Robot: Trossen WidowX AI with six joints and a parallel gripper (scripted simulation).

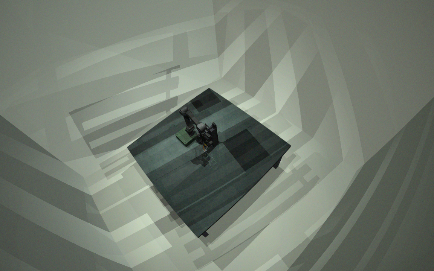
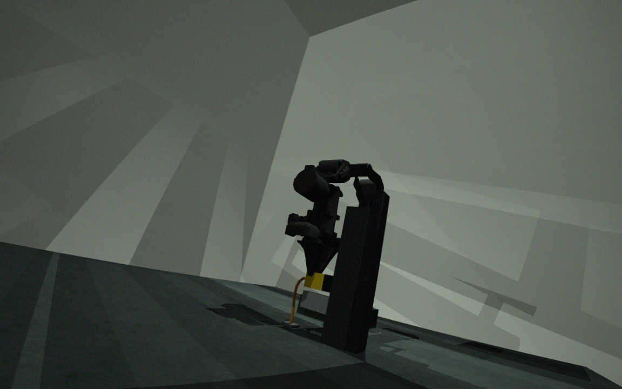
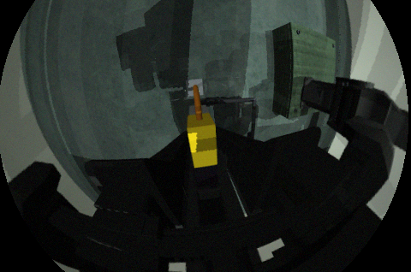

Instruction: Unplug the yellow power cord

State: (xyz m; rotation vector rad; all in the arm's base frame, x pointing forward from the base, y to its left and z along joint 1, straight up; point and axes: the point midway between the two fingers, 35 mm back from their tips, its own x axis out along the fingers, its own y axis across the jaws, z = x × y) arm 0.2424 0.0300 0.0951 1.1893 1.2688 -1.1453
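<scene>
My gripper tip is now 1 cm past the yellow plug and 3 cm to the right of it.
</scene>
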